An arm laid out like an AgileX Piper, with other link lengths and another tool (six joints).
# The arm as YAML. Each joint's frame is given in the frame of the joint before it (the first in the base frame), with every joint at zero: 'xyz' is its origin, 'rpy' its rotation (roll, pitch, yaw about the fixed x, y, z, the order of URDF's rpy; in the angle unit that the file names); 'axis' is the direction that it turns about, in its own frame. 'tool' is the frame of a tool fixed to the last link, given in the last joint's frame.
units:
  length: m
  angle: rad
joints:
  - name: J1
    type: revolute
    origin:
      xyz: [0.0, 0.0, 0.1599]
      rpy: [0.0, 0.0, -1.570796]
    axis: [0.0, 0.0, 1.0]
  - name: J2
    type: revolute
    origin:
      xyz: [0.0, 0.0, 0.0]
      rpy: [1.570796, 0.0, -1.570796]
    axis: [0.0, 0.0, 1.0]
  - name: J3
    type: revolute
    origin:
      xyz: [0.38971, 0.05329, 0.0]
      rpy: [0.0, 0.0, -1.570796]
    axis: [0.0, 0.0, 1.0]
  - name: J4
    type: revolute
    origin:
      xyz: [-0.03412, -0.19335, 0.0]
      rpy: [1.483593, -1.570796, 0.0]
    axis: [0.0, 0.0, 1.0]
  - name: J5
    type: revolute
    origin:
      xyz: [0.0, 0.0, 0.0]
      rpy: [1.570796, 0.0, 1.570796]
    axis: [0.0, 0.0, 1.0]
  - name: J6
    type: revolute
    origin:
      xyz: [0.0, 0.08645, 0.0]
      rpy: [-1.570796, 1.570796, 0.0]
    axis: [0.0, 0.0, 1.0]
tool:
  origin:
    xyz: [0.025, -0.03, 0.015]
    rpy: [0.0, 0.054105, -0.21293]
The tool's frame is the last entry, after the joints.
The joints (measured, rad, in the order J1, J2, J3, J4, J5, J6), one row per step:
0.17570 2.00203 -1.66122 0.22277 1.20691 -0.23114
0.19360 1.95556 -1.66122 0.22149 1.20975 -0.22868
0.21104 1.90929 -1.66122 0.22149 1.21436 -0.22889
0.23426 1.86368 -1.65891 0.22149 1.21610 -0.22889
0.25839 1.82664 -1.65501 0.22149 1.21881 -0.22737
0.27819 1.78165 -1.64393 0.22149 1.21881 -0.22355
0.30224 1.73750 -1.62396 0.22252 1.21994 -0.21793
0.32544 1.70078 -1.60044 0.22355 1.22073 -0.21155
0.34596 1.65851 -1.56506 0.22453 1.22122 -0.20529
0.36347 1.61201 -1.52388 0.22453 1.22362 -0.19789
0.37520 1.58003 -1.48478 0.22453 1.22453 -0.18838
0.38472 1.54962 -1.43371 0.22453 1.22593 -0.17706
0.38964 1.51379 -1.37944 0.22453 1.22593 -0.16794
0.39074 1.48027 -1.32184 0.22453 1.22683 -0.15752
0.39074 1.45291 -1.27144 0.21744 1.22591 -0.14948
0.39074 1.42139 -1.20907 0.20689 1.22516 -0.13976
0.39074 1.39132 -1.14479 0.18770 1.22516 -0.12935
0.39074 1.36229 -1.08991 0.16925 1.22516 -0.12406
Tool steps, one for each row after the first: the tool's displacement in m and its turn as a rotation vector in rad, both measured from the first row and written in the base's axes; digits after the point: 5 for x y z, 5 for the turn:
-0.01140 0.00583 0.02054 0.00718 -0.04260 0.01641
-0.02385 0.01109 0.04043 0.01579 -0.08354 0.03502
-0.03757 0.01809 0.05906 0.02530 -0.12408 0.05854
-0.05022 0.02515 0.07315 0.03368 -0.15318 0.08170
-0.06548 0.02904 0.08824 0.04344 -0.18496 0.09770
-0.08228 0.03362 0.09993 0.05313 -0.20520 0.11634
-0.09736 0.03769 0.10730 0.06074 -0.21473 0.13336
-0.11466 0.03930 0.11302 0.06665 -0.21843 0.14780
-0.13344 0.03849 0.11780 0.07069 -0.21877 0.15872
-0.14699 0.03702 0.11776 0.07123 -0.20816 0.16157
-0.16070 0.03438 0.11368 0.06745 -0.18377 0.16060
-0.17563 0.02955 0.11015 0.06359 -0.16363 0.15680
-0.18995 0.02366 0.10459 0.05737 -0.13712 0.14808
-0.20156 0.01793 0.09903 0.04472 -0.11622 0.14121
-0.21546 0.01087 0.09123 0.02636 -0.08854 0.13347
-0.22918 0.00308 0.08235 -0.00146 -0.05972 0.12708
-0.24184 -0.00405 0.07541 -0.02645 -0.03993 0.12588

